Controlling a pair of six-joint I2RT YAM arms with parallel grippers.
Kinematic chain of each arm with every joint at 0, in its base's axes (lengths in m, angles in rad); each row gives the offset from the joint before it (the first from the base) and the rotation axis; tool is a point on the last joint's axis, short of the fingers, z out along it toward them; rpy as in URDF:
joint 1: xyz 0 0 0.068 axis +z
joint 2: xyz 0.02 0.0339 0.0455 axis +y
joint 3: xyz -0.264 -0.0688 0 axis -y
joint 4: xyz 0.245 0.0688 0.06 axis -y
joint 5: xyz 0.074 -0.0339 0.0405 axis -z
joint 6: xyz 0.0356 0 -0.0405 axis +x
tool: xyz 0 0 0 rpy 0 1.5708 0
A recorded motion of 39 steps. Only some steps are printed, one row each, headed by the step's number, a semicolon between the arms.
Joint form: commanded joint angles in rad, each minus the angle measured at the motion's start. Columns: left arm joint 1, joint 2, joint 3, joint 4, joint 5, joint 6; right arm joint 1, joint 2, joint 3, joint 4, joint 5, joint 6.
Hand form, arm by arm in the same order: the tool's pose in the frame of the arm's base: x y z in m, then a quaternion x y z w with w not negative. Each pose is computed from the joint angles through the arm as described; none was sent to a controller.
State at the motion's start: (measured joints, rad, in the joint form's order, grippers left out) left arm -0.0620 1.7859 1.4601 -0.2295 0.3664 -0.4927; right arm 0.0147 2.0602 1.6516 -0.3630 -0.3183 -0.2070
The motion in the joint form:
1: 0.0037 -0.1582 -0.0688 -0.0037 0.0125 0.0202; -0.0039 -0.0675 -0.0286 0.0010 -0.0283 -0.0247
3: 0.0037 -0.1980 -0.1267 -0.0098 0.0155 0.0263; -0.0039 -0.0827 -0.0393 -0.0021 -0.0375 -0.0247
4: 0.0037 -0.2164 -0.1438 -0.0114 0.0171 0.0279; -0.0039 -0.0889 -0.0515 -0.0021 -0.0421 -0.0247
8: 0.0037 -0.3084 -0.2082 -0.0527 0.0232 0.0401; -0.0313 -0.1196 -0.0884 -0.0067 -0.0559 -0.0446
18: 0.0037 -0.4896 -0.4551 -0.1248 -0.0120 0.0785; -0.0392 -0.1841 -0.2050 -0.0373 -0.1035 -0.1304
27: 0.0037 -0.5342 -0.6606 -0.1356 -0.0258 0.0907; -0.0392 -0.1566 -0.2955 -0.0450 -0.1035 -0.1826
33: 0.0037 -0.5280 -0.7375 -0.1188 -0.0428 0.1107; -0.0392 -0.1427 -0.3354 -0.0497 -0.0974 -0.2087
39: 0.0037 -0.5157 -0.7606 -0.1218 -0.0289 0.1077; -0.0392 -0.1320 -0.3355 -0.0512 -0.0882 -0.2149
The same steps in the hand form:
1: 0.3813 -0.0354 0.3296 -0.07568 0.83934 -0.28965 0.45375; 0.4580 0.0170 0.2500 -0.17853 0.88449 0.11229 0.41616
3: 0.3696 -0.0349 0.3231 -0.07548 0.84511 -0.28795 0.44404; 0.4545 0.0173 0.2529 -0.18035 0.88325 0.11632 0.41691
4: 0.3647 -0.0346 0.3235 -0.07442 0.84520 -0.28820 0.44389; 0.4524 0.0174 0.2516 -0.18088 0.88402 0.11891 0.41431
8: 0.3397 -0.0334 0.3280 -0.06945 0.84858 -0.28710 0.43894; 0.4440 0.0056 0.2523 -0.17950 0.88545 0.11634 0.41257
18: 0.2849 -0.0290 0.2901 -0.07850 0.88090 -0.25618 0.39016; 0.4192 0.0043 0.2393 -0.21689 0.88855 0.12823 0.38339
27: 0.2562 -0.0269 0.2327 -0.09528 0.91358 -0.23615 0.31706; 0.4084 0.0046 0.1998 -0.23152 0.90494 0.13438 0.33080
33: 0.2473 -0.0258 0.2080 -0.09618 0.92585 -0.22062 0.29133; 0.4022 0.0045 0.1822 -0.23848 0.91184 0.13492 0.30573
39: 0.2443 -0.0261 0.1981 -0.09913 0.93065 -0.22437 0.27153; 0.4028 0.0042 0.1779 -0.23942 0.91407 0.13130 0.29986

